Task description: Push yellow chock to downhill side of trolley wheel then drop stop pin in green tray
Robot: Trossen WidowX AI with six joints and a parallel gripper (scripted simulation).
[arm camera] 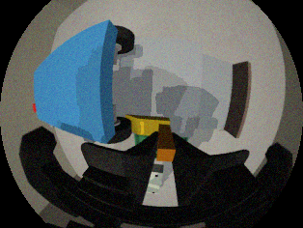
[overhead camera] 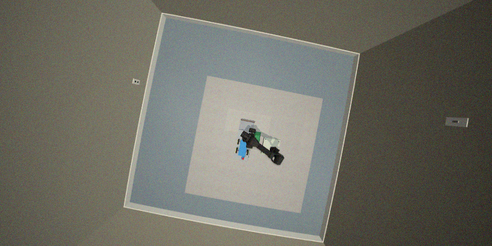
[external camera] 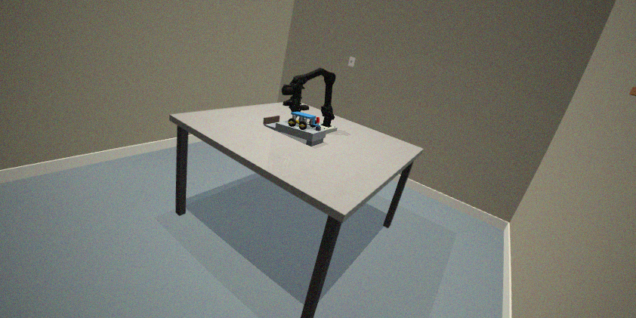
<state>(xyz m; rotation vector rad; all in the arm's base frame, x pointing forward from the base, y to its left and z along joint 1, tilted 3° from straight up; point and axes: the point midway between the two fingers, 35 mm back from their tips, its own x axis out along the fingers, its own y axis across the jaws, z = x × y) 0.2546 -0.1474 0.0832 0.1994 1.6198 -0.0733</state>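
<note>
My gripper tip is now 10 mm short of the yellow chock, 20 mm to the right of it and 10 mm above it. From my gripper tip the other things lie so: blue trolley: 70 mm ahead, 100 mm to the left, 20 mm above; green tray: 70 mm behind, 20 mm to the left, 100 mm below; grey ramp: 70 mm ahead, 90 mm to the left, 40 mm below.
</note>
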